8 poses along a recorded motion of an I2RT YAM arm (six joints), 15 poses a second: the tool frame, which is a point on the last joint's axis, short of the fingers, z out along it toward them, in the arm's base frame.
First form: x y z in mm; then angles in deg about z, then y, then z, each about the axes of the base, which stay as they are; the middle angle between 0 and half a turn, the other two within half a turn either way.
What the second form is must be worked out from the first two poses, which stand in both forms.
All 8 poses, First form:
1: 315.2 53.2 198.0 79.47 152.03 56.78
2: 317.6 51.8 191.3 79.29 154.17 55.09
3: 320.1 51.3 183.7 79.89 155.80 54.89
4: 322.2 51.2 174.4 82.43 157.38 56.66
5: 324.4 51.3 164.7 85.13 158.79 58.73
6: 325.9 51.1 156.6 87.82 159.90 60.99
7: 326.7 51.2 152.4 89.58 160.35 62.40
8: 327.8 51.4 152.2 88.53 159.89 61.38
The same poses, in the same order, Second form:
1:
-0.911 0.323 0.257
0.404 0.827 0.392
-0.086 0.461 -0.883
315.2 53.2 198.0

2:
-0.901 0.354 0.249
0.425 0.832 0.357
-0.081 0.428 -0.900
317.6 51.8 191.3

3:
-0.897 0.373 0.236
0.435 0.836 0.335
-0.072 0.404 -0.912
320.1 51.3 183.7

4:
-0.895 0.393 0.211
0.443 0.837 0.321
-0.051 0.381 -0.923
322.2 51.2 174.4

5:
-0.893 0.410 0.188
0.450 0.838 0.309
-0.031 0.360 -0.932
324.4 51.3 164.7

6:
-0.891 0.422 0.167
0.453 0.839 0.301
-0.013 0.343 -0.939
325.9 51.1 156.6

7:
-0.889 0.430 0.156
0.457 0.838 0.298
-0.002 0.336 -0.942
326.7 51.2 152.4

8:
-0.889 0.427 0.165
0.458 0.836 0.302
-0.009 0.344 -0.939
327.8 51.4 152.2

